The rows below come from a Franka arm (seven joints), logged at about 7 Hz.
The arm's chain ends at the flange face. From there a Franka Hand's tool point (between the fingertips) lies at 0.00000 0.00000 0.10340 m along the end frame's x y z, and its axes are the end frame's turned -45 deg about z.
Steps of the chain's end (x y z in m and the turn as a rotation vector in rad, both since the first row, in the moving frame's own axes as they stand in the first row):
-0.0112 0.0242 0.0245 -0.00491 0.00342 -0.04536
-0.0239 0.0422 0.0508 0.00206 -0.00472 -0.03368
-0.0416 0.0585 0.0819 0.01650 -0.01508 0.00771
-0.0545 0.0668 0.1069 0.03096 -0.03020 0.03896
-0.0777 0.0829 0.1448 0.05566 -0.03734 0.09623
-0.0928 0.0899 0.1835 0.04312 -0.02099 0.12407
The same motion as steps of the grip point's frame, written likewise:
-0.0251 0.0098 0.0245 -0.00589 -0.00105 -0.04536
-0.0469 0.0124 0.0508 0.00479 -0.00188 -0.03368
-0.0707 0.0096 0.0819 0.02233 0.00100 0.00771
-0.0856 0.0042 0.1068 0.04325 0.00054 0.03896
-0.1119 -0.0030 0.1446 0.06576 0.01295 0.09623
-0.1273 -0.0066 0.1834 0.04533 0.01565 0.12407

